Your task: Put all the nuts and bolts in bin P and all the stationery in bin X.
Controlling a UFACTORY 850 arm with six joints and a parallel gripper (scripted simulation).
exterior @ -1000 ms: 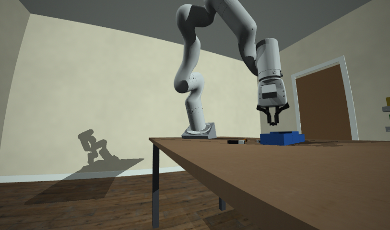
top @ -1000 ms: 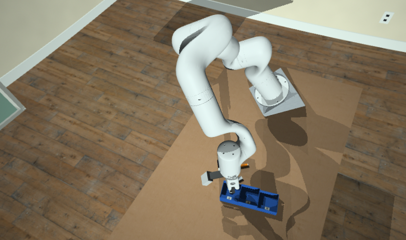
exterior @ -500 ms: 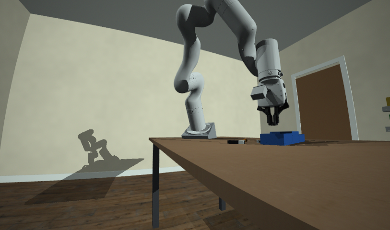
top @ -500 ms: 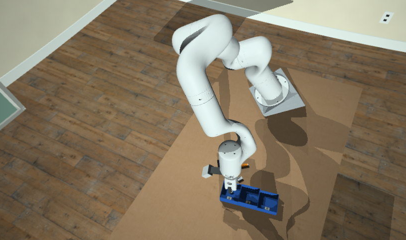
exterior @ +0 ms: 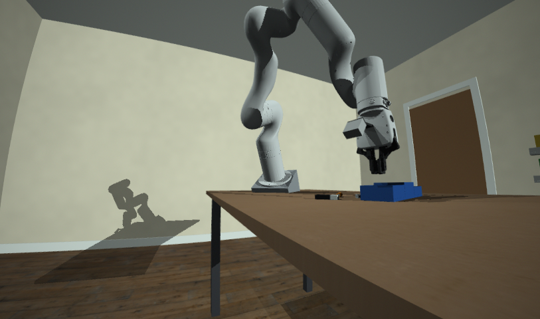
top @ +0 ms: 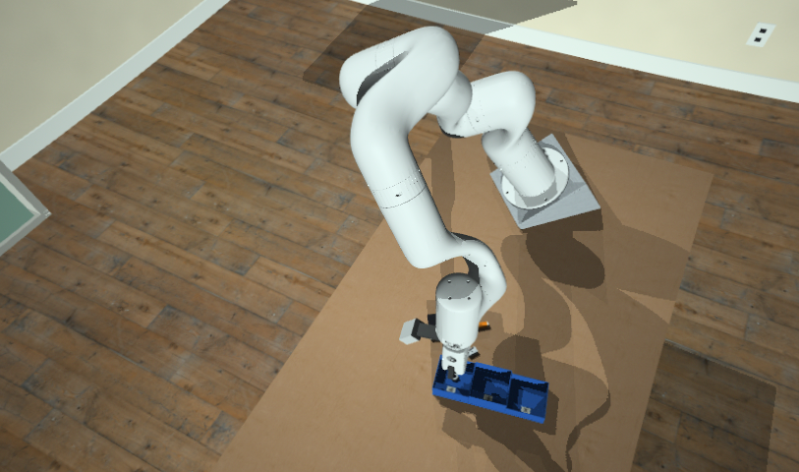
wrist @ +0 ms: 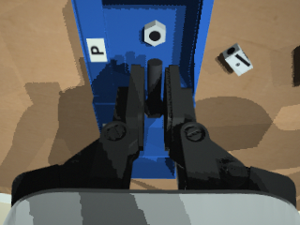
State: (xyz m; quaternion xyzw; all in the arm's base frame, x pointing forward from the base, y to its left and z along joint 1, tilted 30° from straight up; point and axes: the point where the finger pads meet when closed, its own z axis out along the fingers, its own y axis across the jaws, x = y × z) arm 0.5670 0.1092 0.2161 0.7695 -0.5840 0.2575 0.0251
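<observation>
My hand is 8 cm above the nut. Also, from my hand: black bolt 1 cm to the left, 2 cm below; black-and-white block 9 cm behind, 10 cm to the right, 8 cm below; blue bin 1 cm behind, 8 cm to the left, 7 cm below.
</observation>
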